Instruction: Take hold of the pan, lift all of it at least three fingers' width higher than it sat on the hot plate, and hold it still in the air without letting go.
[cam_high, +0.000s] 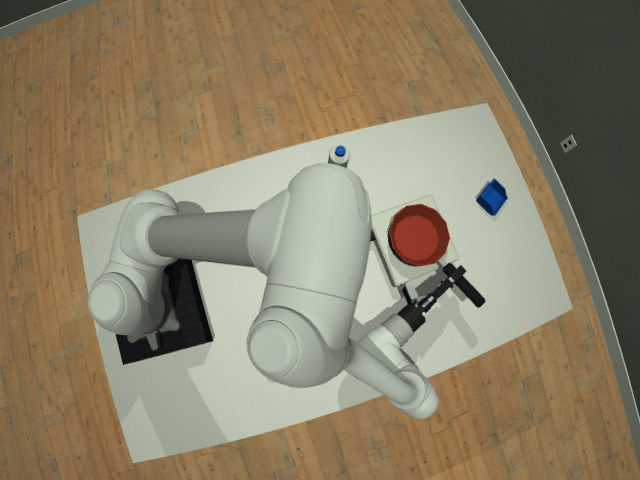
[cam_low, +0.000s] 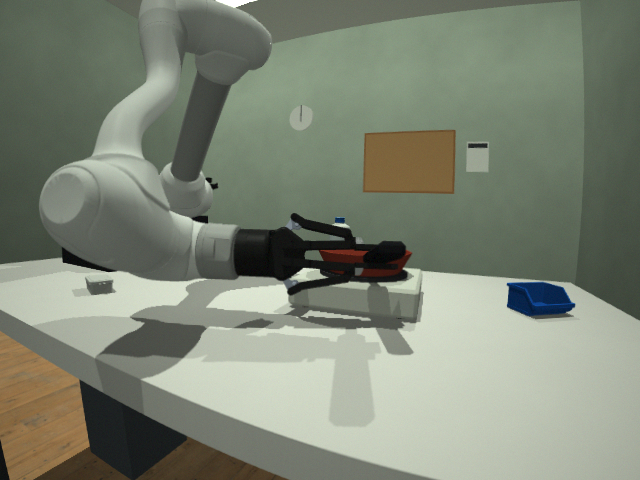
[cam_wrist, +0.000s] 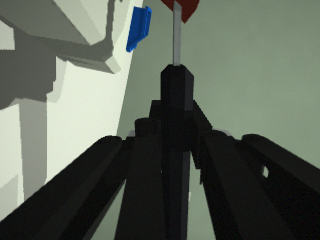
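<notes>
Now: hand 10 cm to the right of the red pan, 4 cm past it and 2 cm above it. The rest, counted from my hand: blue bin: 30 cm ahead, 22 cm to the left, 9 cm below; hot plate: 16 cm to the left, 8 cm below, 8 cm behind; small grey box: 58 cm behind, 10 cm below, 9 cm to the right.
</notes>
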